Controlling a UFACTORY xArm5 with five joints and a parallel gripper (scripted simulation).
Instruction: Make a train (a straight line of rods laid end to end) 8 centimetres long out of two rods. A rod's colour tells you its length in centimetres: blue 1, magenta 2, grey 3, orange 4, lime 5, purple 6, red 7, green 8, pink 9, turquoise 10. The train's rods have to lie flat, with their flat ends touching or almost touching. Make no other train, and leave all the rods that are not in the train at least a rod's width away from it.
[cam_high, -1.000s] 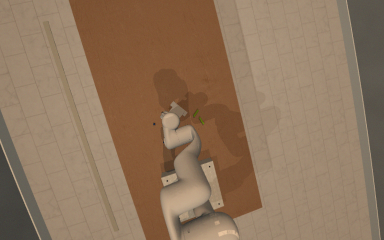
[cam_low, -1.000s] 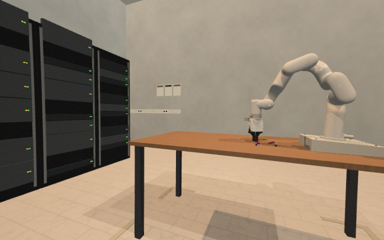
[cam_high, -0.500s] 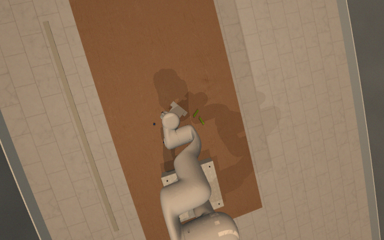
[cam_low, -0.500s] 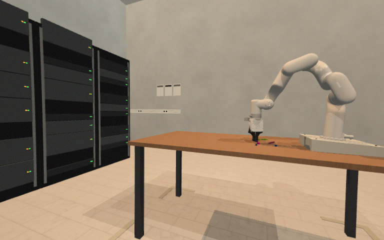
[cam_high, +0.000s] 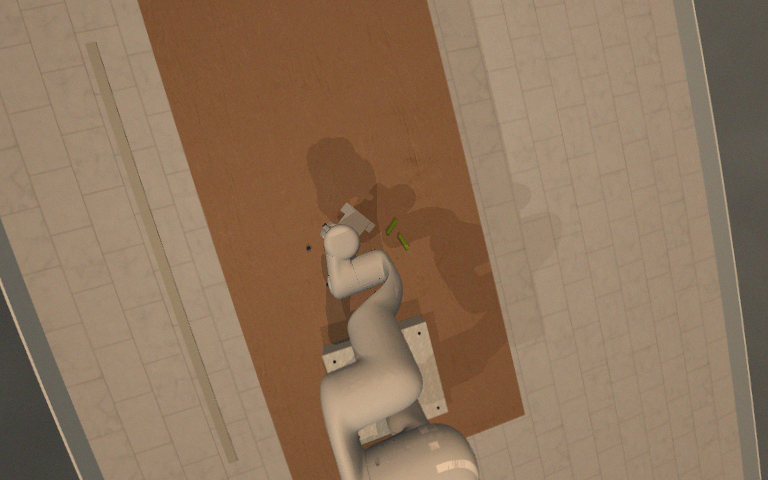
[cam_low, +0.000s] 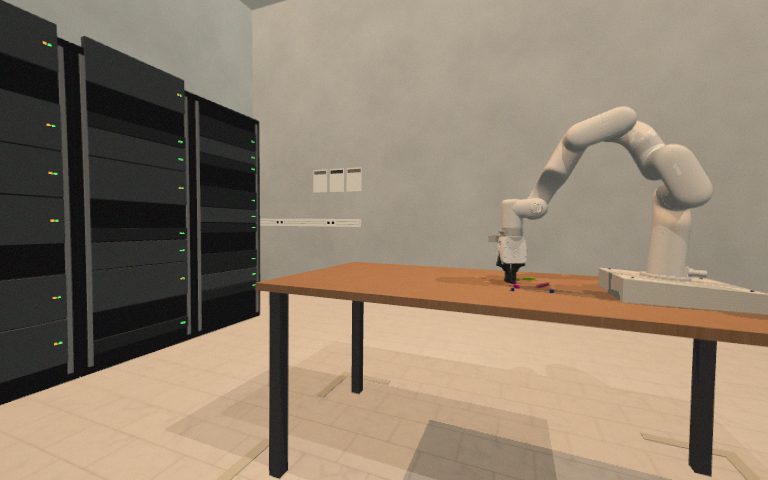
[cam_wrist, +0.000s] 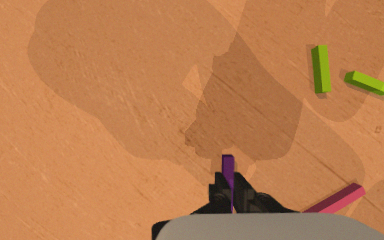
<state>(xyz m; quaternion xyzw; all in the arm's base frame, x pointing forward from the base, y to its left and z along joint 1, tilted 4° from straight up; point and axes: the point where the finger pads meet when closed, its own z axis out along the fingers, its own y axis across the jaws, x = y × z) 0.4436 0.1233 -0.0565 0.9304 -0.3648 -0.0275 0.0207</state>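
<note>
The purple rod is 20 mm below my hand. Also, from my hand: blue rod 30 mm behind, 90 mm to the left, 30 mm below; then pink rod 100 mm behind, 60 mm to the right, 30 mm below; then magenta rod 30 mm behind, 30 mm to the left, 30 mm below.
</note>
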